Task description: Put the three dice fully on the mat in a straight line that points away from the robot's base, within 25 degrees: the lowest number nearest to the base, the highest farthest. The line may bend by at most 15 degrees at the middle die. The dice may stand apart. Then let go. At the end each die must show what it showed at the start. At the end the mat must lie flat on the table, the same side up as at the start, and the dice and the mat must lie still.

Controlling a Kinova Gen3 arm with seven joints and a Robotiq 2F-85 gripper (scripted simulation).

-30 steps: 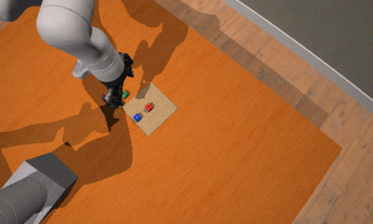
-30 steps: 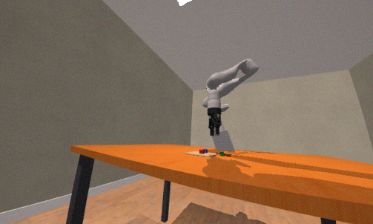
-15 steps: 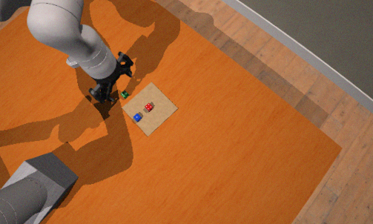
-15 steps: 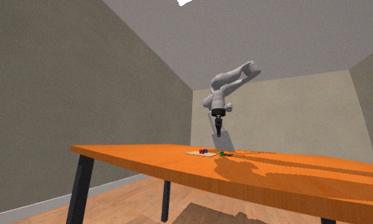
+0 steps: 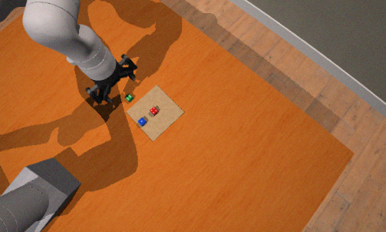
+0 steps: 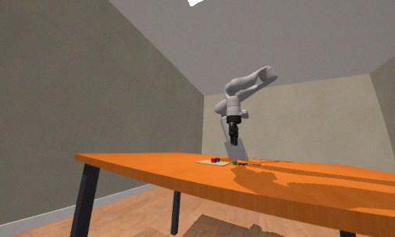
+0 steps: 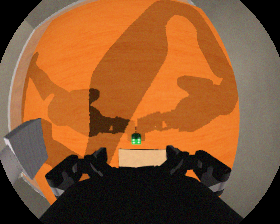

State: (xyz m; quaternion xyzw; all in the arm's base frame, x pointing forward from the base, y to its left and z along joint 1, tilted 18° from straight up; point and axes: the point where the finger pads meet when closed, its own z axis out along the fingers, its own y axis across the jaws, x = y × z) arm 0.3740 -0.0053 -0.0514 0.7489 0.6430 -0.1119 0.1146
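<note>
The green die lies 9 cm below my hand. Also, from my hand: blue die: 9 cm to the right, 8 cm below, 4 cm behind; then tan mat: 10 cm to the right, 10 cm below, 1 cm ahead; then red die: 10 cm to the right, 8 cm below, 1 cm ahead.
</note>
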